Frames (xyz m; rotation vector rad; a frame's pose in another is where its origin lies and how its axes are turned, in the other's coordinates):
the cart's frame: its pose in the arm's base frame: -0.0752 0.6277 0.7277 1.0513 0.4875 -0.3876
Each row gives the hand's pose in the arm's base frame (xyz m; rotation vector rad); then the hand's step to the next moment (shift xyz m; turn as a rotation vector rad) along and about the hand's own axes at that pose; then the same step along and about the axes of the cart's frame.
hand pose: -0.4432 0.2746 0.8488 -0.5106 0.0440 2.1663
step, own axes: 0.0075 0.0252 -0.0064 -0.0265 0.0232 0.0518
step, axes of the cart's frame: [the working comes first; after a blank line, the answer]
step, axes of the arm's base frame: -0.0214 -0.0110 -0.0125 -0.0220 -0.0234 0.0538

-0.0100 -0.0251 0.0005 -0.0464 0.0171 0.0385
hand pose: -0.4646 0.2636 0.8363 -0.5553 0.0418 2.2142
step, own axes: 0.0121 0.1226 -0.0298 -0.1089 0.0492 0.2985
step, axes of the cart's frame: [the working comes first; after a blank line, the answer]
step, axes of the arm's base frame: -0.0864 -0.0776 -0.0507 -0.0882 -0.0475 0.3055

-0.0379 -0.1167 0.0317 -0.2391 0.1541 0.1498
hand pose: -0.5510 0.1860 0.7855 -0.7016 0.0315 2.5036
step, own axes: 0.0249 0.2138 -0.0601 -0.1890 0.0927 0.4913
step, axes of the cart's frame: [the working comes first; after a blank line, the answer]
step, axes of the arm's base frame: -0.0967 -0.1806 -0.0892 -0.1441 -0.0931 0.5062

-0.0177 -0.1961 0.1058 -0.3935 0.2501 0.2614
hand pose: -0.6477 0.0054 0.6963 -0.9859 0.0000 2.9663
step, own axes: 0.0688 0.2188 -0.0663 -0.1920 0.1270 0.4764
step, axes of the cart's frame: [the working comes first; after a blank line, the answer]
step, axes of the arm's base frame: -0.0187 -0.2181 -0.0954 -0.1333 -0.1275 0.4959

0.0531 -0.1764 0.1519 -0.3763 0.2329 0.2900
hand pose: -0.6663 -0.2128 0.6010 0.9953 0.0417 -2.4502
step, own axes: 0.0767 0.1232 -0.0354 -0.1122 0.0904 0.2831
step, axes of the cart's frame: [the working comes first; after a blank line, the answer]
step, axes of the arm's base frame: 0.0317 -0.1339 -0.0581 -0.0736 -0.0897 0.2957

0.0681 -0.0853 0.1019 -0.2185 0.1358 0.1863
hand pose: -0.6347 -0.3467 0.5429 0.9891 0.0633 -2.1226
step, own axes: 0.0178 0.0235 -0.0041 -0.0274 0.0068 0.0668
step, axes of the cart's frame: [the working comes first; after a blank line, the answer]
step, axes of the arm's base frame: 0.0113 -0.0262 -0.0086 -0.0267 -0.0105 0.0666

0.0160 -0.0120 0.0220 -0.0583 0.0296 0.0313
